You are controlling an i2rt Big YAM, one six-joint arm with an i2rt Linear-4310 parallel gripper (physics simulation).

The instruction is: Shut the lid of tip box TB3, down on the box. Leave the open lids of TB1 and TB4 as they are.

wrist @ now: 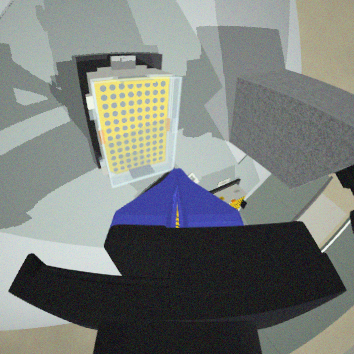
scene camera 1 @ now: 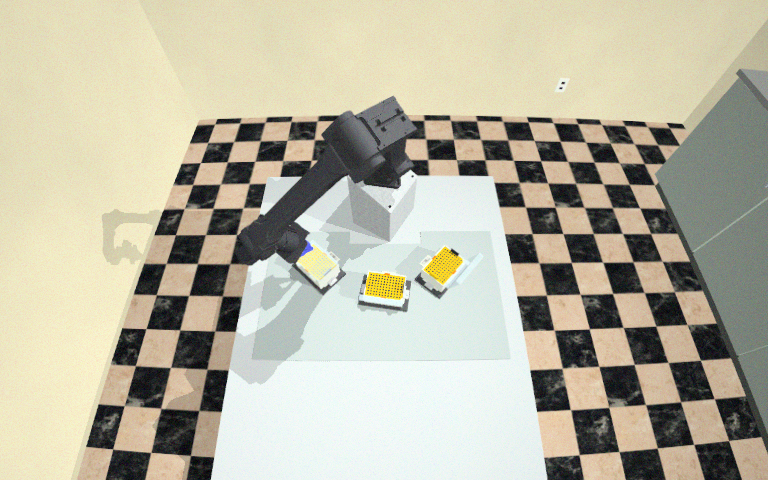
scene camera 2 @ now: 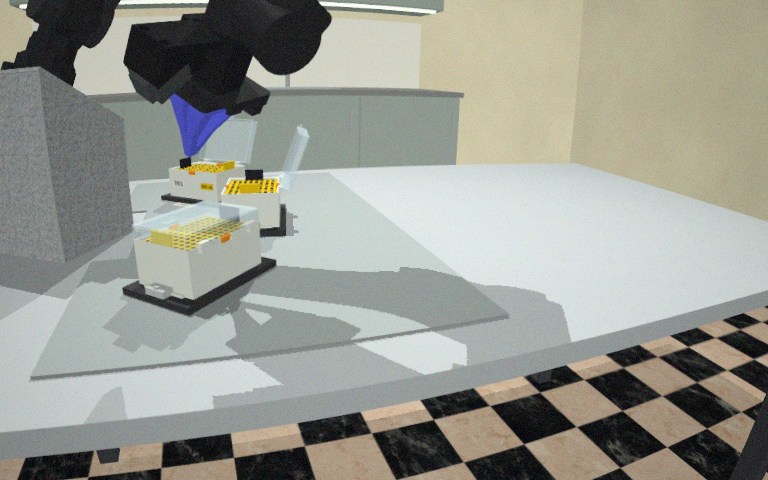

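Tip box TB3, taken as the box with the lowered lid, is at the left in scene camera 1 and nearest in scene camera 2. Its clear lid lies flat over the yellow tip rack and looks down on the box; a small gap at the rim cannot be ruled out. My gripper is shut and empty. Its blue fingertips point down, above the lid's height and apart from it, near the box's end towards the arm base.
The middle box has its clear lid standing open. The box at the right has its lid open too. Their labels are too small to read surely. The grey pedestal stands behind the boxes.
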